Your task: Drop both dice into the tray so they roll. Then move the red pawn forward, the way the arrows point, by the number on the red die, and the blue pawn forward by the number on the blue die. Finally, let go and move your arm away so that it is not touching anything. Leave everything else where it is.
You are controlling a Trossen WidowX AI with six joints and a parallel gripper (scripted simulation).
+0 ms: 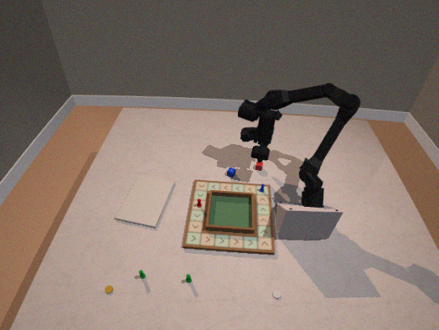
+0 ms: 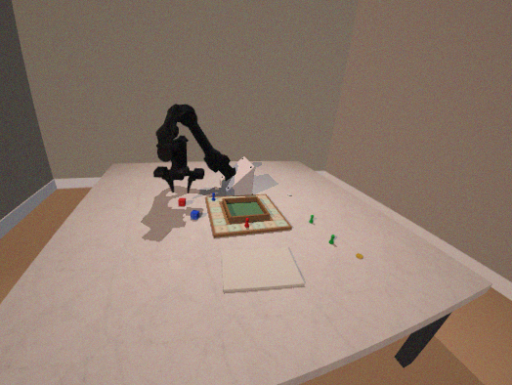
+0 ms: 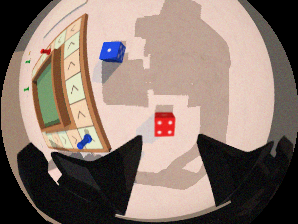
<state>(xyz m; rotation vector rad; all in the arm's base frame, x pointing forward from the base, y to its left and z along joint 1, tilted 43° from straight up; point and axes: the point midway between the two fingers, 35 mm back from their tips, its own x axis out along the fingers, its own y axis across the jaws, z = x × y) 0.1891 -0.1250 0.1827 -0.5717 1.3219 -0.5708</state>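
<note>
Right now the red die is 40 mm below my gripper tip. The rest, counted from my gripper tip: blue pawn 20 mm behind, 130 mm to the left, 30 mm below; then blue die 100 mm ahead, 60 mm to the left, 40 mm below; then green tray 70 mm ahead, 260 mm to the left, 50 mm below.
</note>
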